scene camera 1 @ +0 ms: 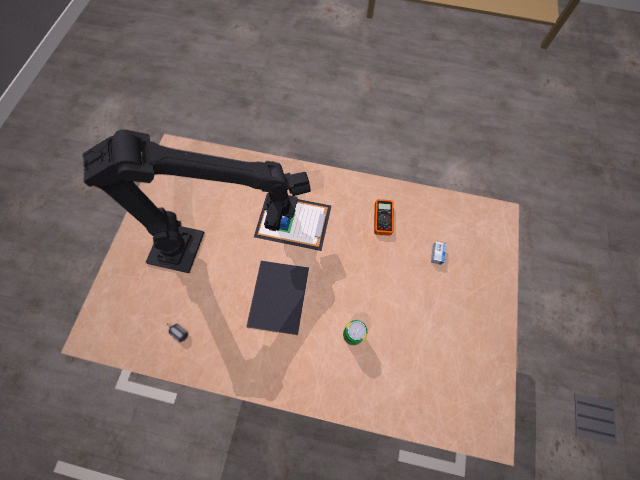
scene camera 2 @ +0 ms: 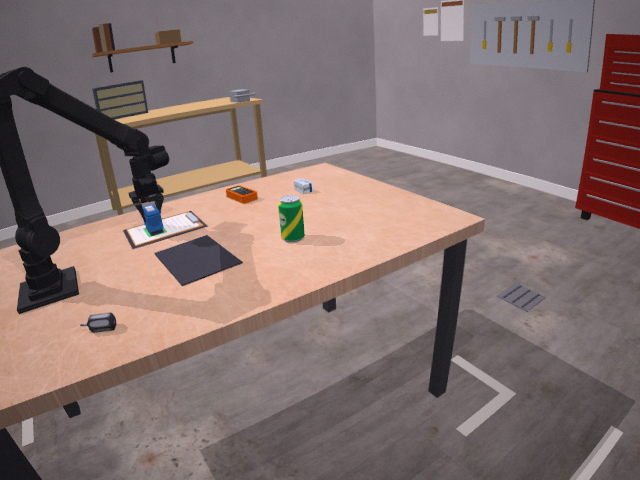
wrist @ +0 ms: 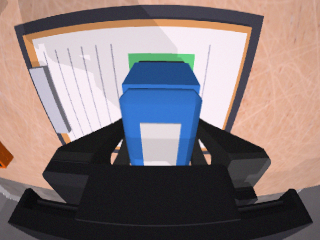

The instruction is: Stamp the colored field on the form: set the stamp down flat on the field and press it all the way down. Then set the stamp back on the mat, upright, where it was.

One and the same spot on a form: (scene camera 1: pixel 307 228) is (scene camera 2: pixel 181 224).
